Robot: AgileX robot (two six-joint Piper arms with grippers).
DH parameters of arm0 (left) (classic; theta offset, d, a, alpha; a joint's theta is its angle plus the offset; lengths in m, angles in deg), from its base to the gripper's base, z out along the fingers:
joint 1: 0 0.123 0 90
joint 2: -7.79 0 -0.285 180
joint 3: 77.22 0 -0.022 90
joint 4: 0 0.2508 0 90
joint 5: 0 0 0.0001 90
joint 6: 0 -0.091 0 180
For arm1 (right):
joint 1: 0 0.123 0 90
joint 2: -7.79 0 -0.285 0
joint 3: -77.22 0 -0.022 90
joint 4: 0 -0.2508 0 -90
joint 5: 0 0 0.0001 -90
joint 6: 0 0.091 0 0
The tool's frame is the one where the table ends.
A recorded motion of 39 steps. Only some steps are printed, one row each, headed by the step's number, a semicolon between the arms.
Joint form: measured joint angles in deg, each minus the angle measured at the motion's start. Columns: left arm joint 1, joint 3, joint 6, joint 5, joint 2, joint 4; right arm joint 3, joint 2, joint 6, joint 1, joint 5, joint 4.
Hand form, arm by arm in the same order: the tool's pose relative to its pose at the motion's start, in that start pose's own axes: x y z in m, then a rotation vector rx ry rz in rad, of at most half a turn. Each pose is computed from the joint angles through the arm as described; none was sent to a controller.
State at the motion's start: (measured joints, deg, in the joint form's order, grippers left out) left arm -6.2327 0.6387 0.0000 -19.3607 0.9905 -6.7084; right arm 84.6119 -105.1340 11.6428 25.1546 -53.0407 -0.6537
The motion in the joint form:
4: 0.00 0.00 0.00 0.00 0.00 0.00; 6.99 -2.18 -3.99 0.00 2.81 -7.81
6: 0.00 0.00 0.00 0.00 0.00 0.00; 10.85 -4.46 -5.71 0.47 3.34 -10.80
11: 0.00 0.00 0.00 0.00 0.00 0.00; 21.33 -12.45 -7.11 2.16 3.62 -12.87
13: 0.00 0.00 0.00 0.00 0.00 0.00; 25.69 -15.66 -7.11 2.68 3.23 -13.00
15: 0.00 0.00 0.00 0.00 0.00 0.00; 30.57 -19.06 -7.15 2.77 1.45 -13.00
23: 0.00 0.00 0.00 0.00 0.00 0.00; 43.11 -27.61 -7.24 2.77 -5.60 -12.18
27: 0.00 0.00 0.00 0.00 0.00 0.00; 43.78 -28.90 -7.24 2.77 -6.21 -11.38
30: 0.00 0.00 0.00 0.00 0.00 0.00; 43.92 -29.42 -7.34 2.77 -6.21 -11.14
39: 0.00 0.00 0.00 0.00 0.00 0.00; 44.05 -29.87 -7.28 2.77 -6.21 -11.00
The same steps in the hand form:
4: 0.0000 0.0000 0.0000 0.0000 0.0000 0.0000; -0.0278 0.0157 -0.0120 -0.1316 -0.1122 0.0099
6: 0.0000 0.0000 0.0000 0.0000 0.0000 0.0000; -0.0403 0.0255 -0.0109 -0.1820 -0.1421 0.0019
11: 0.0000 0.0000 0.0000 0.0000 0.0000 0.0000; -0.0684 0.0482 0.0093 -0.2321 -0.1815 -0.0309
13: 0.0000 0.0000 0.0000 0.0000 0.0000 0.0000; -0.0783 0.0555 0.0178 -0.2420 -0.1922 -0.0401
15: 0.0000 0.0000 0.0000 0.0000 0.0000 0.0000; -0.0875 0.0592 0.0267 -0.2454 -0.1863 -0.0480
23: 0.0000 0.0000 0.0000 0.0000 0.0000 0.0000; -0.1035 0.0640 0.0503 -0.2348 -0.1346 -0.0766
27: 0.0000 0.0000 0.0000 0.0000 0.0000 0.0000; -0.1029 0.0629 0.0596 -0.2189 -0.1158 -0.0831
30: 0.0000 0.0000 0.0000 0.0000 0.0000 0.0000; -0.1026 0.0626 0.0638 -0.2137 -0.1101 -0.0862
39: 0.0000 0.0000 0.0000 0.0000 0.0000 0.0000; -0.1024 0.0623 0.0674 -0.2104 -0.1049 -0.0858

